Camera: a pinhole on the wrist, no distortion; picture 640 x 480 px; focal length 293.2 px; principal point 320.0 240.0 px. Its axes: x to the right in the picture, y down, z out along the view. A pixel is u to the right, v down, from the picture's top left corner.
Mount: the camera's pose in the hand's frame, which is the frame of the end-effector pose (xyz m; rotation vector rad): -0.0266 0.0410 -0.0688 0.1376 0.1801 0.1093
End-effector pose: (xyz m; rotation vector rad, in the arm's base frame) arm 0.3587 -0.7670 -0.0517 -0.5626 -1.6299 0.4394
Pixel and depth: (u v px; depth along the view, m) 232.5 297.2 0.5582
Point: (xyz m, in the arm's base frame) -0.1412 -0.7586 -0.2318
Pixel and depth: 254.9 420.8 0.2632
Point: 0.1612 -0.6595 -0.2152
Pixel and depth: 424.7 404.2 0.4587
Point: -0.0144 -0.4321 -0.0967
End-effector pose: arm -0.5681 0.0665 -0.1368 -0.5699 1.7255 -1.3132
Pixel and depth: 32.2 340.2 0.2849
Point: -0.1974 0.1442 -0.1244
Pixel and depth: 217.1 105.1 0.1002
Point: -0.5277 0.0738 -0.1051
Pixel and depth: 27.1 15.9 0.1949
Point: -0.3918 0.0731 0.0577
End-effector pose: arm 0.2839 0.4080 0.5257 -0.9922 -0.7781 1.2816
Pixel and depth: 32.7 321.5 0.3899
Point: -0.1416 0.1370 0.6539
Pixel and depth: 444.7 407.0 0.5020
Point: -0.1785 0.7220 0.4191
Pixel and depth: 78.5 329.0 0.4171
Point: -0.1637 0.1811 0.6429
